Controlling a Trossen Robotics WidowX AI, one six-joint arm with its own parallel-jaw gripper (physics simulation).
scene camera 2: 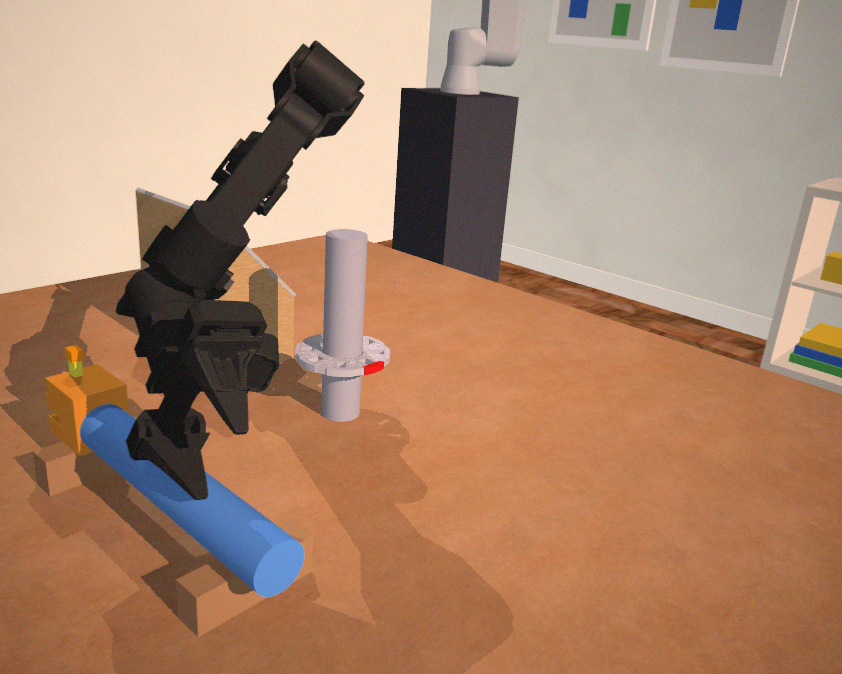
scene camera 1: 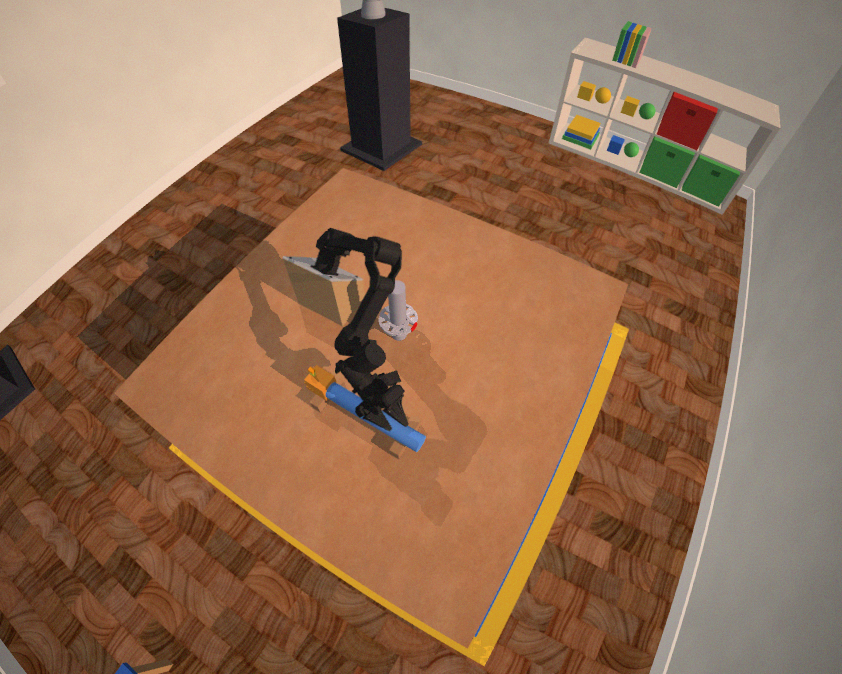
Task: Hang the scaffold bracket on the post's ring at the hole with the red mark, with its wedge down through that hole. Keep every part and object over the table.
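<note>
The bracket's blue tube [scene camera 1: 344,397] [scene camera 2: 242,527] lies level across two tan blocks [scene camera 1: 390,444] [scene camera 2: 203,600]. Its orange head [scene camera 1: 322,380] [scene camera 2: 105,383] is at the left end, with a small orange-topped, yellow-green wedge [scene camera 2: 75,365] upright on it. My gripper [scene camera 1: 396,424] [scene camera 2: 221,462] is open, pointing down at the tube's middle part, with nothing held. One finger overlaps the tube in scene camera 2, the other hangs beyond it; the exact height is unclear. The grey post [scene camera 1: 398,302] [scene camera 2: 345,295] stands upright behind, with a holed ring [scene camera 1: 384,321] [scene camera 2: 306,357] and a red mark [scene camera 1: 414,326] [scene camera 2: 374,367].
A wooden box-like stand [scene camera 1: 326,291] [scene camera 2: 285,316] under the arm's base stands left of the post. The brown table top [scene camera 1: 505,281] [scene camera 2: 596,456] has yellow strips [scene camera 1: 554,484] along two edges. A dark pedestal [scene camera 1: 375,84] [scene camera 2: 452,182] and a white shelf unit [scene camera 1: 730,94] [scene camera 2: 785,302] stand beyond it.
</note>
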